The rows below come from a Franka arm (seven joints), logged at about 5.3 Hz.
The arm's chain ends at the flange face. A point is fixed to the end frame.
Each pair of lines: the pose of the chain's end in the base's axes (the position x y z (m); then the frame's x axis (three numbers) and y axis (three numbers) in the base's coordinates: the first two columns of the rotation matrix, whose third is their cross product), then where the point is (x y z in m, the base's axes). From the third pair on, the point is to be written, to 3 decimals.
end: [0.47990 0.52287 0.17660 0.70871 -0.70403 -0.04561 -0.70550 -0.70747 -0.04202]
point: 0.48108 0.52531 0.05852
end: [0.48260 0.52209 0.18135 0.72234 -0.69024 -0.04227 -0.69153 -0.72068 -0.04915]
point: 0.48460 0.52489 0.06329
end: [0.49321 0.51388 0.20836 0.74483 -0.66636 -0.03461 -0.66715 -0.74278 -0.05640]
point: 0.496 0.517 0.090
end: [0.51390 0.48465 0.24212 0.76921 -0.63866 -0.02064 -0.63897 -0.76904 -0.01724]
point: 0.515 0.483 0.124
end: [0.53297 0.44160 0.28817 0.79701 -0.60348 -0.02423 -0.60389 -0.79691 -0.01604]
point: 0.534 0.440 0.170
